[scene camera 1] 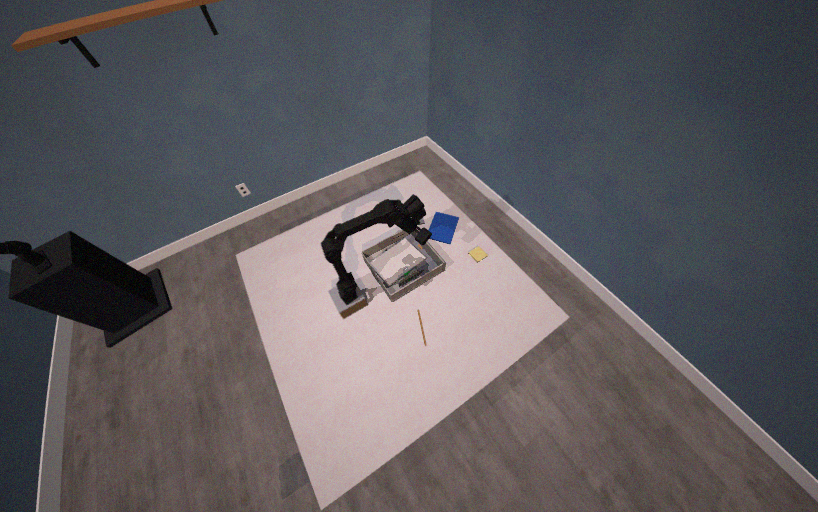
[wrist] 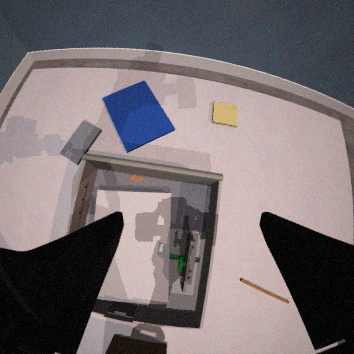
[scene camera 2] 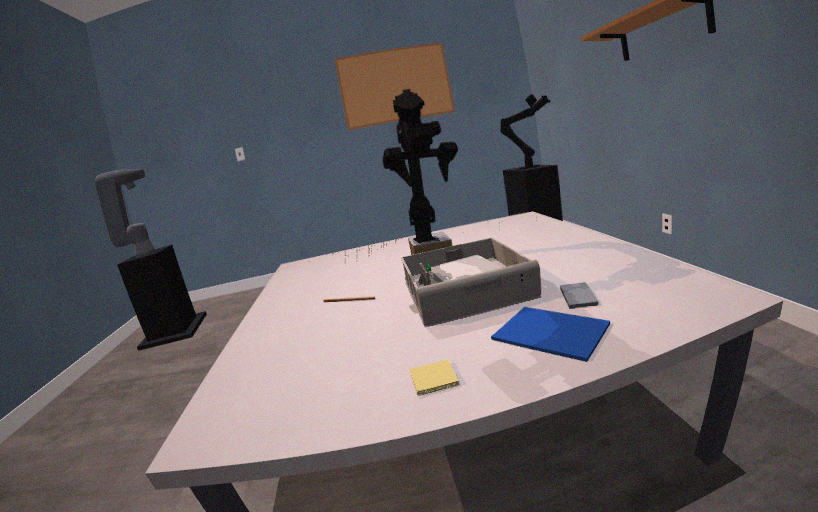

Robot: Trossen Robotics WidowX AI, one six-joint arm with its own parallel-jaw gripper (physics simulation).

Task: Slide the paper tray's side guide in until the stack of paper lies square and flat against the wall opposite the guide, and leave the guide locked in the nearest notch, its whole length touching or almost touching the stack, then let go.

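Seen in the pictures: gripper, fingertip midpoint: [scene camera 1: 419, 232] [wrist: 192, 219] [scene camera 2: 429, 183]; arm's base at its link origin: [scene camera 1: 348, 296] [scene camera 2: 424, 239].
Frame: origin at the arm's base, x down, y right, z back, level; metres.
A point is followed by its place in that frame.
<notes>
The grey paper tray [scene camera 1: 392, 295] @(x 0.017, y 0.127, z -0.164 m) [scene camera 2: 479, 295] @(x 0.037, y 0.034, z -0.499 m) [wrist: 150, 167] @(x -0.011, y 0.023, z -0.485 m) stands on the table in front of the arm's base. The white paper stack [scene camera 1: 392, 260] @(x 0.043, y -0.042, z -0.298 m) [scene camera 2: 470, 265] @(x 0.042, y -0.049, z -0.272 m) [wrist: 135, 270] @(x 0.042, y -0.009, z -0.266 m) lies inside it; in the wrist view a narrow strip shows between its upper left edge and the left wall, and the left finger hides part of that side. The side guide [scene camera 1: 413, 276] @(x 0.041, y 0.107, z -0.317 m) [scene camera 2: 424, 275] @(x 0.019, y 0.108, z -0.313 m) [wrist: 190, 255] @(x 0.004, y 0.106, z -0.310 m), with a green tab [scene camera 2: 429, 268] @(x 0.006, y 0.089, z -0.307 m) [wrist: 177, 257] @(x 0.069, y 0.084, z -0.290 m), stands right of the stack in the wrist view, with a gap between its plate and the stack. My gripper [scene camera 2: 428, 181] @(x -0.232, y 0.074, z -0.386 m) [wrist: 192, 219] @(x -0.232, y 0.074, z -0.386 m) is open and empty, high above the tray.
A blue folder [scene camera 1: 443, 227] @(x 0.075, y -0.036, z -0.682 m) [scene camera 2: 550, 332] @(x 0.075, y -0.031, z -0.692 m) [wrist: 139, 116] @(x 0.075, y -0.028, z -0.664 m), a grey block [scene camera 2: 579, 294] @(x 0.073, y -0.193, z -0.596 m) [wrist: 81, 142] @(x 0.073, y -0.189, z -0.580 m) and a yellow pad [scene camera 1: 477, 254] @(x 0.073, y 0.226, z -0.684 m) [scene camera 2: 434, 376] @(x 0.073, y 0.226, z -0.697 m) [wrist: 225, 114] @(x 0.073, y 0.227, z -0.684 m) lie beyond the tray's far wall in the wrist view. A pencil [scene camera 1: 421, 327] @(x 0.076, y 0.322, z -0.176 m) [scene camera 2: 348, 299] @(x 0.078, y 0.320, z -0.181 m) [wrist: 264, 290] @(x 0.076, y 0.314, z -0.184 m) lies beside the tray on the guide's side.
</notes>
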